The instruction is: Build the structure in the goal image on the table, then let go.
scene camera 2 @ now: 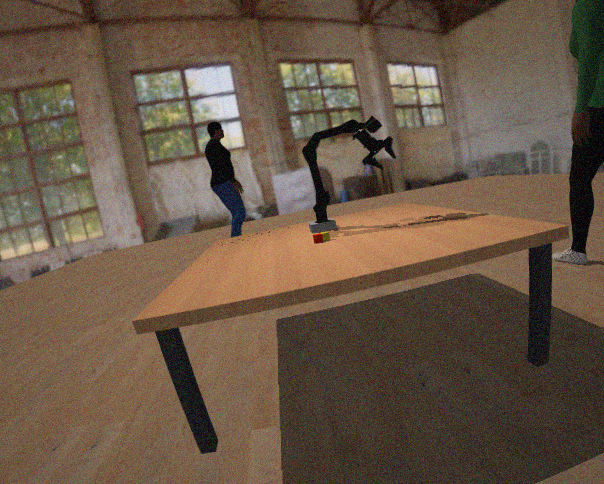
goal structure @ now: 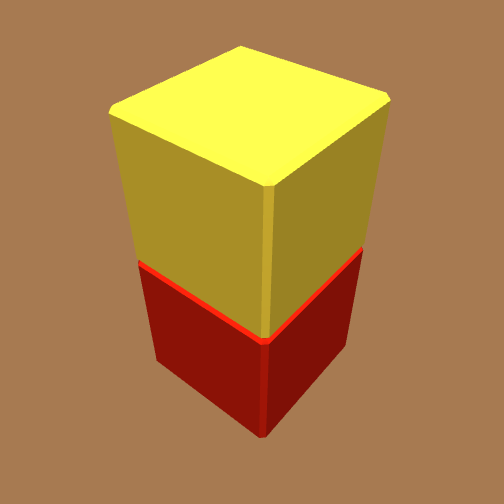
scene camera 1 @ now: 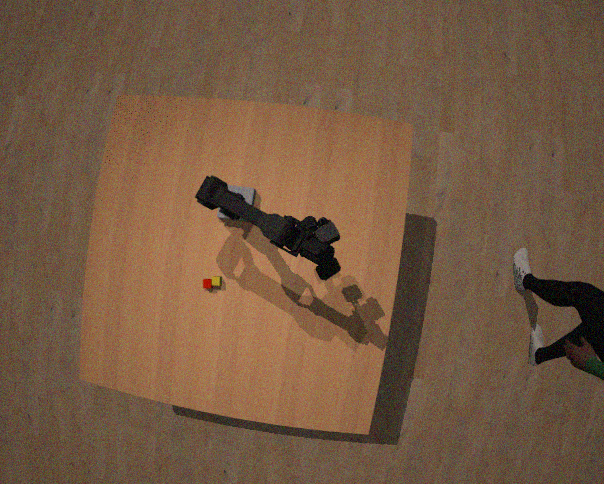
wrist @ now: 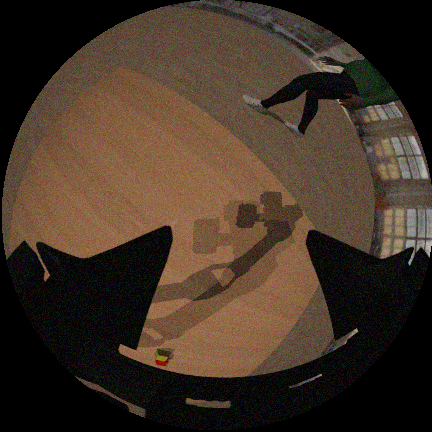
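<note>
A red cube and a yellow cube sit side by side on the table, touching or nearly touching. In the wrist view they show small near the bottom, partly framed by the gripper body. My gripper is open and empty. It hangs high above the table, well away from the cubes, to their right in scene camera 1. Its two black fingers stand wide apart in the wrist view.
The wooden table bears the arm's grey base, behind the cubes in scene camera 2. Arm shadows cross the table. A person in green is beyond the table edge; another in black stands behind.
</note>
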